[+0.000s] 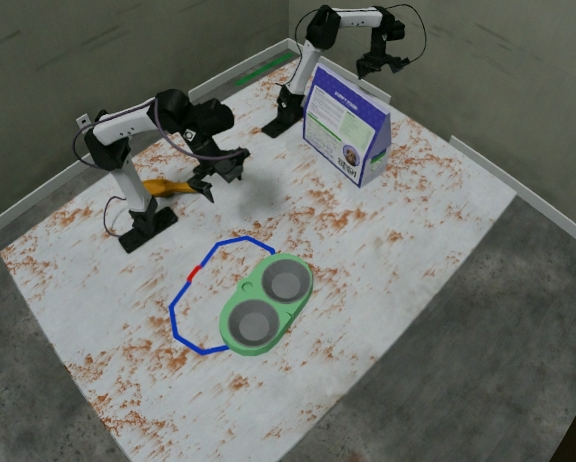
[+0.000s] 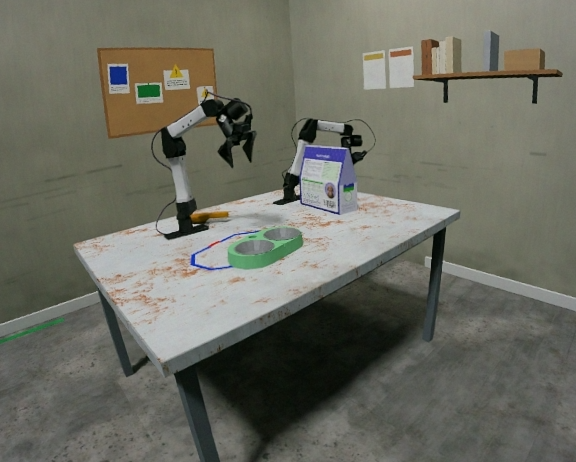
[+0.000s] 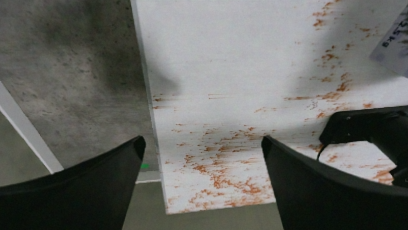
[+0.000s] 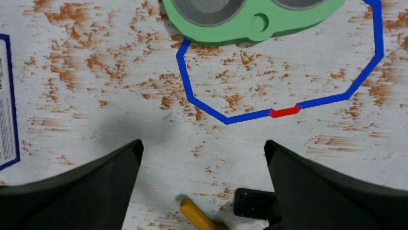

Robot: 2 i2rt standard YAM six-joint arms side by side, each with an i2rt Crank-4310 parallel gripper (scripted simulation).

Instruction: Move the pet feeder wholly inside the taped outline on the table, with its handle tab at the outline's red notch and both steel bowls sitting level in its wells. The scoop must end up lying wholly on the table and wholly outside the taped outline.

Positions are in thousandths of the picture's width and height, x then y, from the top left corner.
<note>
In view: the left gripper (image 1: 635, 166), the right gripper (image 2: 421, 356), a green pet feeder (image 1: 499, 679) and a white puppy food bag (image 1: 612, 285).
The green pet feeder is seen too in image 2 (image 2: 490, 538). The white puppy food bag is seen too in image 2 (image 2: 569, 391). The left gripper is seen too in image 3 (image 3: 499, 602). Image 3 misses the green pet feeder: it is out of frame.
</note>
